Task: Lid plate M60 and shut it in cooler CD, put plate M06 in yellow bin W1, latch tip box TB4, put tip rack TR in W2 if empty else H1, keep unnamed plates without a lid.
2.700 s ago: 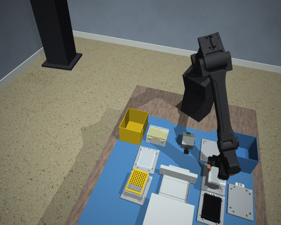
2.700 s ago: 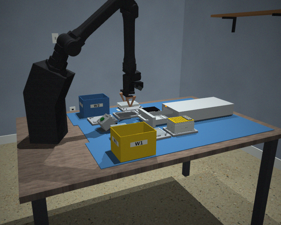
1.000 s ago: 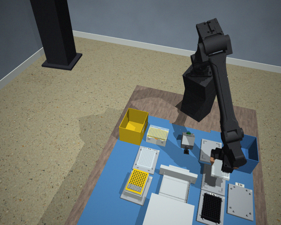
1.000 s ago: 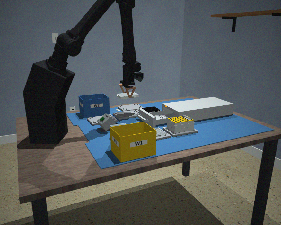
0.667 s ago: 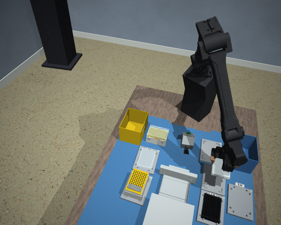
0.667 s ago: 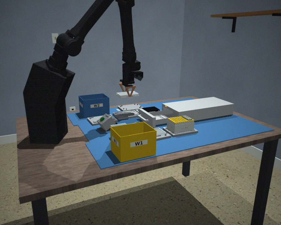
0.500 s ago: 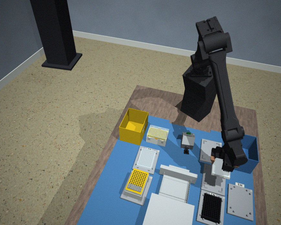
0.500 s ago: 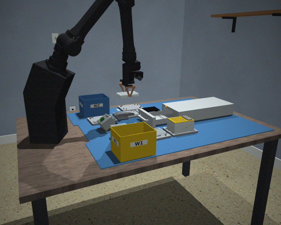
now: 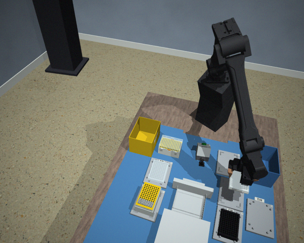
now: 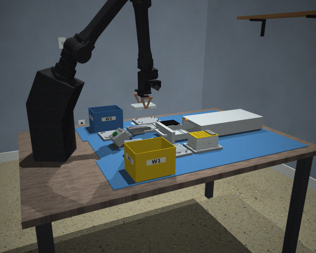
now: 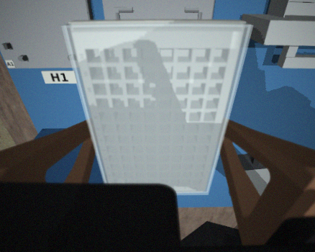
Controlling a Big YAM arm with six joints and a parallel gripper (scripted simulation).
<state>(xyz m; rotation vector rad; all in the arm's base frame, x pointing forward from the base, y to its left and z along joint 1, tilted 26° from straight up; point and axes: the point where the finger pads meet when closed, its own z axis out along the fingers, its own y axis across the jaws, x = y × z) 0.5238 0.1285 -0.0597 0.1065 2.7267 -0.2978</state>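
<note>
My hand is 120 mm short of the cooler drawer, 210 mm to the left of it and 120 mm above it. From my hand the other things lie so: white assay plate: right at my hand; then nest N3: 140 mm below; then clear plate lid: right at my hand.
</note>
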